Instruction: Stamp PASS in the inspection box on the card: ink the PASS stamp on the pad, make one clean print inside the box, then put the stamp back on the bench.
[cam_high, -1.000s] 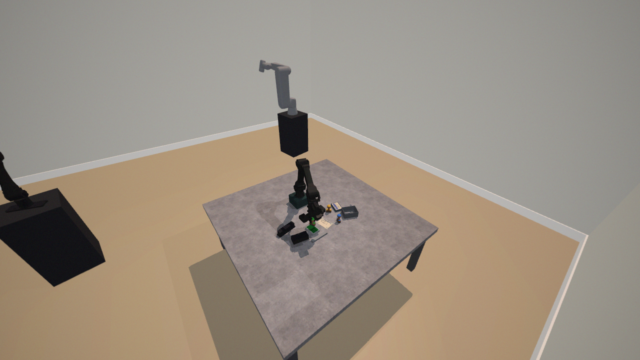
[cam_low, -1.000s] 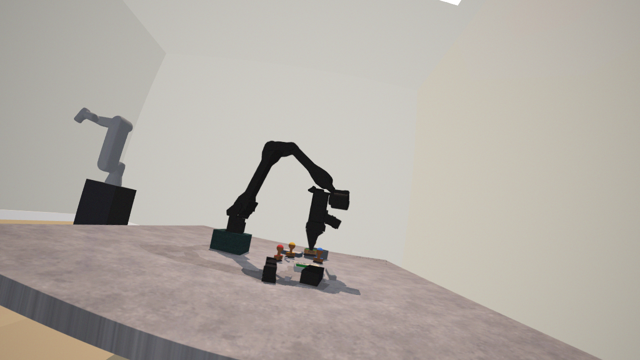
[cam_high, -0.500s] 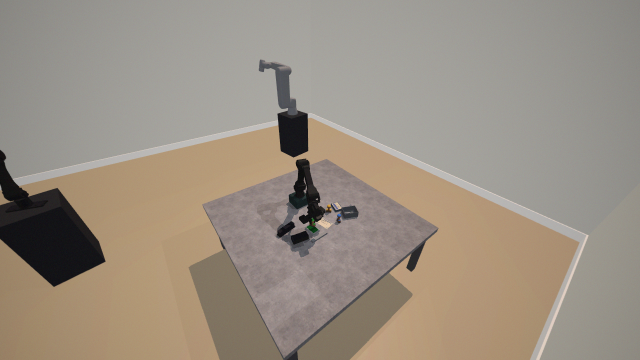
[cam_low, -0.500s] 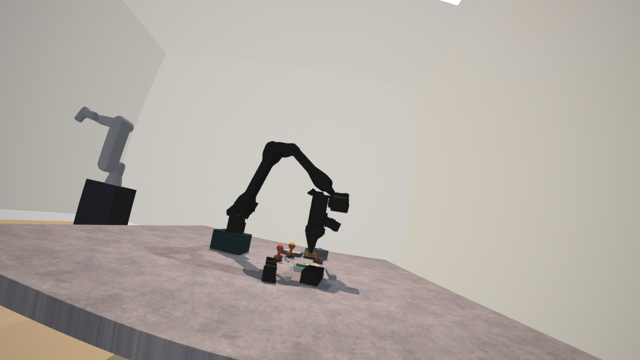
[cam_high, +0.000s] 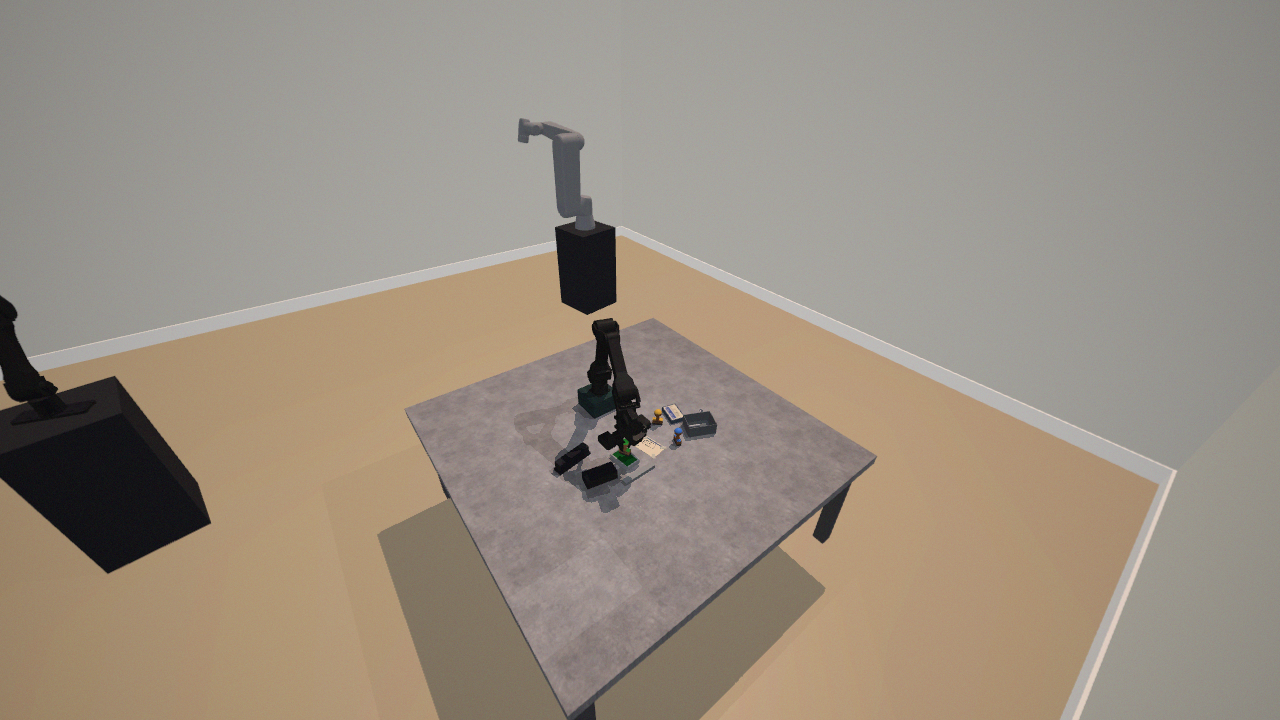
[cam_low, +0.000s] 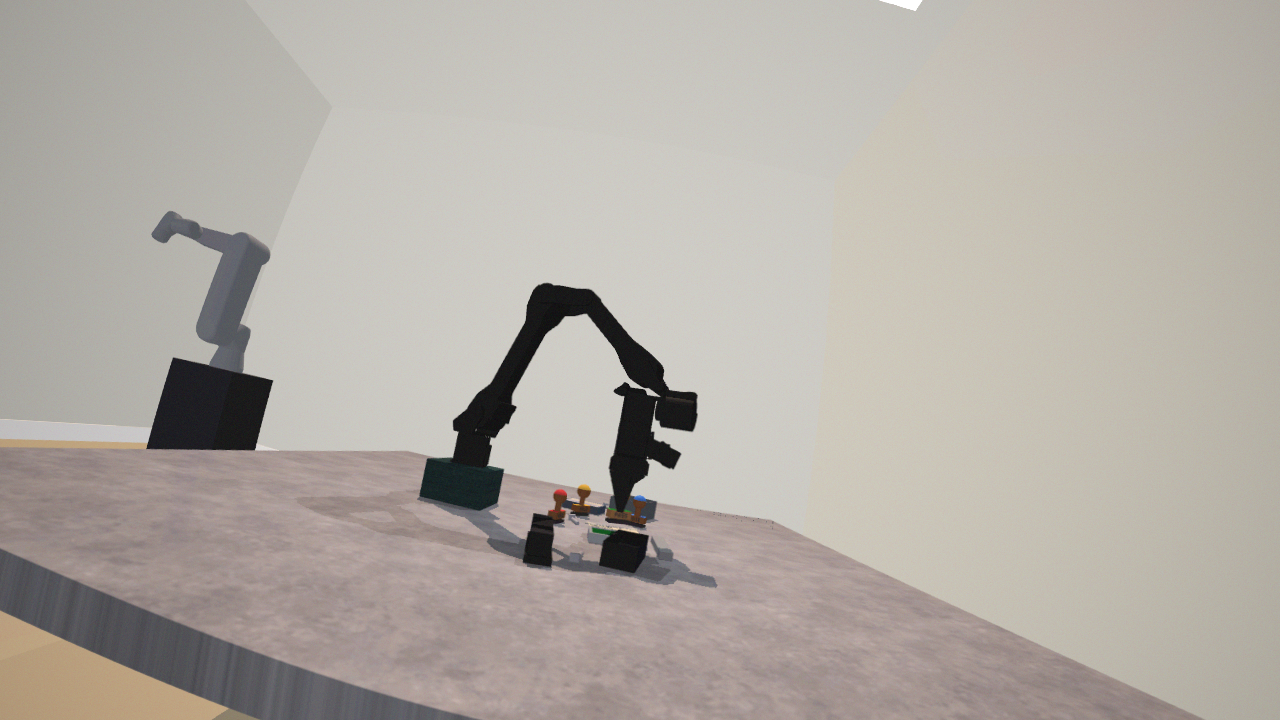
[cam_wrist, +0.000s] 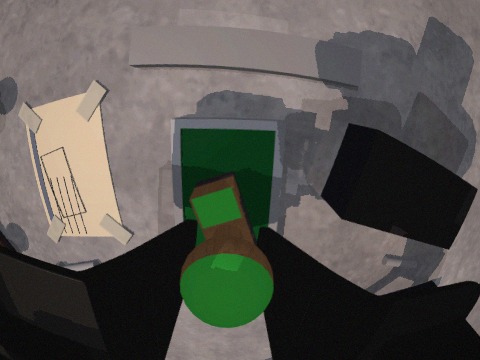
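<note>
The green ink pad lies 50 mm below my gripper tip. The rest, counted from my gripper tip: green stamp right at my gripper tip; then card 110 mm to the left, 60 mm below, 20 mm ahead; then red stamp 100 mm to the left, 100 mm behind, 40 mm below.
</note>
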